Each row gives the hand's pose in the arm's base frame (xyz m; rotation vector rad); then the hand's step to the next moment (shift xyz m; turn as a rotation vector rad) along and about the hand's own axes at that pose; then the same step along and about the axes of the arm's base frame.
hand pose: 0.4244 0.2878 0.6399 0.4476 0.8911 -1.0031
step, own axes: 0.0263 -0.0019 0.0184 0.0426 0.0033 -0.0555
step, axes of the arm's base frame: 0.0126 -0.0276 -0.0105 -0.0109 0.0172 -0.0670
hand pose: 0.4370 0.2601 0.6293 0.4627 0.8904 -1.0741
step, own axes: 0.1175 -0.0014 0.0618 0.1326 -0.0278 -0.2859
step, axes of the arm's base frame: 0.0455 -0.1098 -0.0591 -0.1130 0.1177 -0.2711
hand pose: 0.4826 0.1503 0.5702 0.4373 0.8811 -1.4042
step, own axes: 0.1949 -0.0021 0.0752 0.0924 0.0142 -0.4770
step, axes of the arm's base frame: 0.0049 -0.1843 -0.0983 -0.1214 0.2911 -0.3698
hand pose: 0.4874 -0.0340 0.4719 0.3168 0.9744 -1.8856
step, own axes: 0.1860 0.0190 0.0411 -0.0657 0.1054 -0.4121
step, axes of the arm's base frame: -0.0715 -0.1526 -0.0908 0.0477 0.3227 -0.2807
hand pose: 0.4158 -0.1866 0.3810 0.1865 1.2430 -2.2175
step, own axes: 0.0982 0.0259 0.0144 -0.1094 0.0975 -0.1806
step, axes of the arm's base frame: -0.0640 -0.0633 -0.0492 0.1153 0.1551 -0.1294
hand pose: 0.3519 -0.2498 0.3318 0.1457 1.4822 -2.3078
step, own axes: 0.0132 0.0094 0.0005 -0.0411 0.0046 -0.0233
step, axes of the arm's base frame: -0.0085 -0.0074 -0.0117 0.0366 0.0301 -0.0020
